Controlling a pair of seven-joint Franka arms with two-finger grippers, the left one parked.
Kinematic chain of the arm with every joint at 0, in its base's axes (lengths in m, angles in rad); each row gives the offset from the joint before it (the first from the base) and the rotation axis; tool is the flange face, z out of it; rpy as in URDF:
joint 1: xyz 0 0 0.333 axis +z
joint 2: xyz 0 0 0 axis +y
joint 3: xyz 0 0 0.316 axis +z
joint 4: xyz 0.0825 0 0 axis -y
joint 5: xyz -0.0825 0 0.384 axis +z
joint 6: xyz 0 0 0 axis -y
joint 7: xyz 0.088 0 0 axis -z
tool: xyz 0 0 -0.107 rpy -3.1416 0 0
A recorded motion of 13 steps. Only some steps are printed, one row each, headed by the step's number.
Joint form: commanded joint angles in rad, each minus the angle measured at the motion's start. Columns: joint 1, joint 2, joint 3, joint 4, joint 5, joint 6, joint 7.
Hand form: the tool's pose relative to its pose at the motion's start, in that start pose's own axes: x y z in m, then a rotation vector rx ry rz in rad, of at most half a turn. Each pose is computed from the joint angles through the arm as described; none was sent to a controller.
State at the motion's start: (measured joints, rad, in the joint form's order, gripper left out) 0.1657 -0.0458 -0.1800 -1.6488 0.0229 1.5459 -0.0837
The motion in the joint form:
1: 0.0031 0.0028 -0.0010 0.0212 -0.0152 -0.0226 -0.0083
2: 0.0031 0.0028 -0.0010 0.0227 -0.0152 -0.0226 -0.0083
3: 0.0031 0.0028 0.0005 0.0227 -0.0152 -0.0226 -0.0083
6: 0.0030 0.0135 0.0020 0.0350 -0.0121 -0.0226 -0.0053
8: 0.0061 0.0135 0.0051 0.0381 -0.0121 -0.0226 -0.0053
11: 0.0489 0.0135 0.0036 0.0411 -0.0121 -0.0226 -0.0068
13: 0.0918 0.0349 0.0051 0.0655 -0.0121 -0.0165 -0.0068
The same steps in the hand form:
1: -0.0013 0.0001 -0.0065 -0.0154 -0.0056 -0.0101
2: -0.0013 0.0001 -0.0072 -0.0155 -0.0041 -0.0101
3: -0.0013 -0.0007 -0.0072 -0.0156 -0.0041 -0.0116
6: 0.0023 -0.0020 -0.0074 -0.0147 -0.0023 -0.0100
8: 0.0026 -0.0054 -0.0088 -0.0154 0.0007 -0.0162
11: 0.0038 -0.0277 -0.0094 -0.0178 0.0024 -0.0590
13: 0.0114 -0.0527 -0.0094 -0.0243 0.0105 -0.1032

